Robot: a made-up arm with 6 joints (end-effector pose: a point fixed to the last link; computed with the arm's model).
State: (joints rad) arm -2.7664 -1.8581 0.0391 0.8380 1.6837 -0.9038
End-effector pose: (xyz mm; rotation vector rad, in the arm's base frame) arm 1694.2 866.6 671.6 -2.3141 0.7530 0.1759
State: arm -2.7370 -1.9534 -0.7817 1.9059 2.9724 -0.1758
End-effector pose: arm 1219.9 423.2 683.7 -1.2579 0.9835 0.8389
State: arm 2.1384 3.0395 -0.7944 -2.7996 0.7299 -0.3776
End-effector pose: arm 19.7 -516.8 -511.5 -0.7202 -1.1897 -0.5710
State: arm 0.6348 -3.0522 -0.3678 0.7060 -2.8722 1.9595
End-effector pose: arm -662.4 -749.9 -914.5 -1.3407 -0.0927 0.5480
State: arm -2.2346 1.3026 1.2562 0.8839 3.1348 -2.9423
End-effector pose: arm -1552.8 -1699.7 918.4 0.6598 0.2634 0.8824
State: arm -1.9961 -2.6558 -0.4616 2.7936 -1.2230 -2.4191
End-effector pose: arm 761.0 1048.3 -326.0 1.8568 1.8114 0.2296
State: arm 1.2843 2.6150 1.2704 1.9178 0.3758 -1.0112
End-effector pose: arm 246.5 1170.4 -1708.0 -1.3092 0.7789 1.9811
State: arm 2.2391 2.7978 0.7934 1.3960 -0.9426 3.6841
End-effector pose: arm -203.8 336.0 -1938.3 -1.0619 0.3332 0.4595
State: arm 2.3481 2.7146 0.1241 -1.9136 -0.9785 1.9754
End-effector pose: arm 108.0 -242.6 -1226.9 -1.7969 2.1418 1.3312
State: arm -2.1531 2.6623 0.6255 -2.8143 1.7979 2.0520
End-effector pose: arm 97.2 -329.8 -1691.0 -1.3502 -1.5829 0.1007
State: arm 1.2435 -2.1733 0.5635 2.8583 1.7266 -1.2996
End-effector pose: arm -907.8 -1845.6 -227.0 -0.9051 -1.7496 0.0234
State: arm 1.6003 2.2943 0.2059 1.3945 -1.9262 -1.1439
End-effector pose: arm 21.2 929.5 -1510.5 -2.4982 -0.2279 -0.4761
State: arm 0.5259 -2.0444 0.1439 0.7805 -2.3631 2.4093
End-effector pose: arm -1609.8 -1162.2 255.5 -1.9503 0.2097 0.2799
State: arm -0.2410 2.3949 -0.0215 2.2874 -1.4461 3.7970
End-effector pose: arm 537.8 55.4 -1463.2 -0.7431 1.2798 -0.7058
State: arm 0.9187 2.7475 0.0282 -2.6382 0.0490 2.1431
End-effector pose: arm -352.7 -61.6 -1249.8 -1.0501 2.3352 -0.3645
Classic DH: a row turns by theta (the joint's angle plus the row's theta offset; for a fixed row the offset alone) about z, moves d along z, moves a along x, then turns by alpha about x. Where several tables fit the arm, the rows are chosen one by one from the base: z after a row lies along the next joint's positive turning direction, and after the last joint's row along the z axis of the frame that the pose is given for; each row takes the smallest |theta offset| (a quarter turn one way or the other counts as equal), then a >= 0, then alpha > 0; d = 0 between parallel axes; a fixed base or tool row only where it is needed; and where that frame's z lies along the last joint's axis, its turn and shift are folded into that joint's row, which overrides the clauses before.
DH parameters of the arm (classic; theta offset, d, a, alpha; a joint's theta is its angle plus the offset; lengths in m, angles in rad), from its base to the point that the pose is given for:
joint 1: 0 0.3501 0 -1.5708
joint 2: -1.5708 0 1.4859 3.1416
joint 3: 0 0 0 -1.5708
joint 4: 0 -0.8537 0 1.5708
joint 5: 0 0.2773 0 -1.5708
joint 6: 1.5708 0 0 1.5708
tool (fixed): -1.5708 0 0 0

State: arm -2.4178 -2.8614 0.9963 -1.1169 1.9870 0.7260
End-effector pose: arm 832.5 898.0 -1450.3 -0.2838 -1.9909 2.2088
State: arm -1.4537 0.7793 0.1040 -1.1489 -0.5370 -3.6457
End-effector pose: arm 68.6 -1555.1 676.0 -0.6273 1.0009 -0.2640
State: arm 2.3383 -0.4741 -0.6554 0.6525 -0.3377 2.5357
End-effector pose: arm 25.5 290.9 1683.8 1.2939 2.3640 -0.1618
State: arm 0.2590 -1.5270 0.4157 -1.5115 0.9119 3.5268
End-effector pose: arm -1481.4 -409.5 1311.1 -0.4287 -0.4982 -1.5657
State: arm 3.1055 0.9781 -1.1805 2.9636 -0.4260 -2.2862
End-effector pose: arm -809.2 -243.9 442.5 2.0132 0.6401 -1.6576
